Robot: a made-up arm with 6 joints.
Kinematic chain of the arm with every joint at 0, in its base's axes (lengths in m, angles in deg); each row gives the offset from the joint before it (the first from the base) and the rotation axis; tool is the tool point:
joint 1: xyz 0 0 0.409 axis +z
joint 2: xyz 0.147 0 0 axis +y
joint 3: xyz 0 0 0.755 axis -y
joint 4: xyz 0 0 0.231 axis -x
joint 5: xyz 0.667 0 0 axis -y
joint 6: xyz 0.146 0 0 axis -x
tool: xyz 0 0 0
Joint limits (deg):
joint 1: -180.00..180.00
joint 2: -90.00..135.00
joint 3: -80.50..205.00
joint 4: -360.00..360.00
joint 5: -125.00..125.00
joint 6: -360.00..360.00
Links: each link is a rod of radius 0.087 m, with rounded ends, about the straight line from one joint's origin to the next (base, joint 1, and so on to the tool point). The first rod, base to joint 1, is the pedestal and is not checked.
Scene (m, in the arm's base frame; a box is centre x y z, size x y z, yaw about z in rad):
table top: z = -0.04
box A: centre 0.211 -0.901 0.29 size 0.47 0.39 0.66 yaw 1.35
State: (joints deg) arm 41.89 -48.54 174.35 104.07 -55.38 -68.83
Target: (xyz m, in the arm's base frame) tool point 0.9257 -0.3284 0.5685
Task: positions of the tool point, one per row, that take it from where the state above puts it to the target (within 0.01 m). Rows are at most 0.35 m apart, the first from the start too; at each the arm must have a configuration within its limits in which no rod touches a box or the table.
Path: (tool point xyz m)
1: -0.4963 -0.7991 0.4383
2: -0.4023 -0.9160 0.7130
3: -0.2567 -0.9349 0.9982
4: -0.0995 -0.8470 1.2609
5: 0.0282 -0.6680 1.4740
6: 0.2216 -0.7743 1.3346
7: 0.4509 -0.7944 1.1644
8: 0.6728 -0.7160 0.9720
9: 0.8425 -0.5500 0.7686
10: 0.9257 -0.3284 0.5685

